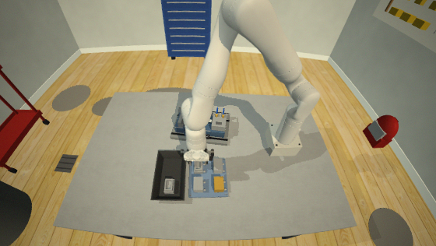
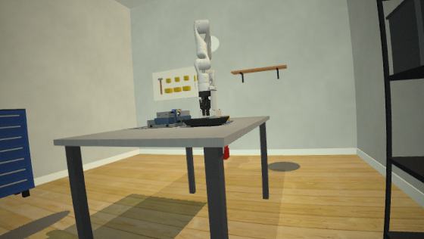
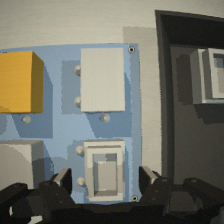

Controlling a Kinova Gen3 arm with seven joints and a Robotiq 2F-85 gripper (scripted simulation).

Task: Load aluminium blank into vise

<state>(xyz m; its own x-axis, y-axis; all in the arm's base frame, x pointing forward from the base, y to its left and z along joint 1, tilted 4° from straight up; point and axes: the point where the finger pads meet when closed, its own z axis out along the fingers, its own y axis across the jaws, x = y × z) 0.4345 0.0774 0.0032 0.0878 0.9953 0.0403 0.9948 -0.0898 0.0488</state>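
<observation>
Right now the brass blank is 100 mm to the left of my hand, 80 mm behind it and 40 mm below it. The rest, counted from my hand: hose block: 210 mm to the right, 120 mm behind, 10 mm above; then vise: 240 mm to the right, 30 mm behind, 20 mm below.
</observation>
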